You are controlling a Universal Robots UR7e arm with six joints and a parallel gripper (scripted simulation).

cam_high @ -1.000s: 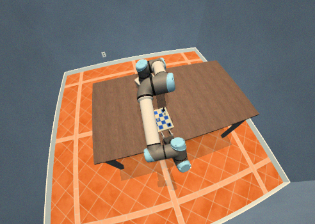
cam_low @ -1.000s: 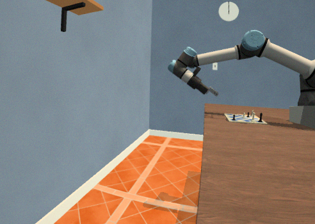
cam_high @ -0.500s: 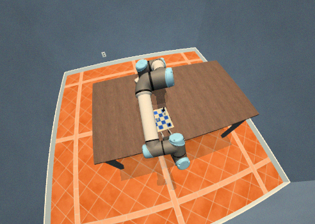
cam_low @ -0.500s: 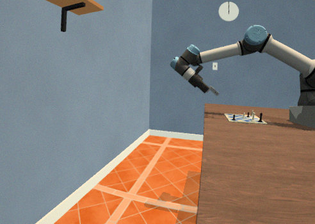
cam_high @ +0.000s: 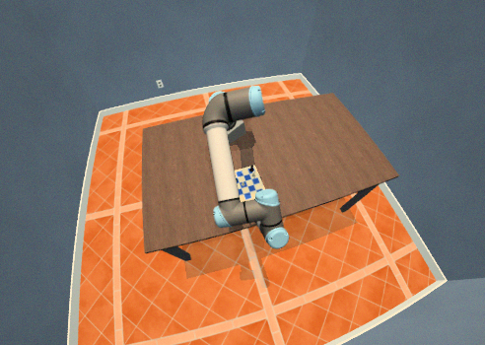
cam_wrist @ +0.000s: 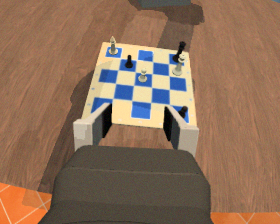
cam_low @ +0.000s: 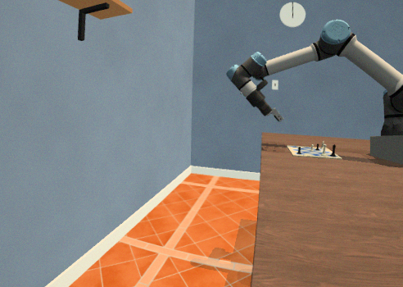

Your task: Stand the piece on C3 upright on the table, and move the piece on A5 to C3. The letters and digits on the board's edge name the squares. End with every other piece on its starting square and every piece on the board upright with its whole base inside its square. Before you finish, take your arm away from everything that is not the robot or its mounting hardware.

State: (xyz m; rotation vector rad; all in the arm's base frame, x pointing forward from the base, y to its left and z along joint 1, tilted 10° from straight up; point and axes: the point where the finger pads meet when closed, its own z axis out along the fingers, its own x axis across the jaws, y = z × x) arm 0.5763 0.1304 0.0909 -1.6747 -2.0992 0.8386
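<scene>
My gripper is now 170 mm past the small white piece, 30 mm to the left of it and 140 mm above it. The rest, counted from my hand: tall black piece (270 mm behind, 30 mm to the left, 130 mm below); then cream chessboard (170 mm behind, 30 mm to the right, 150 mm below).
</scene>
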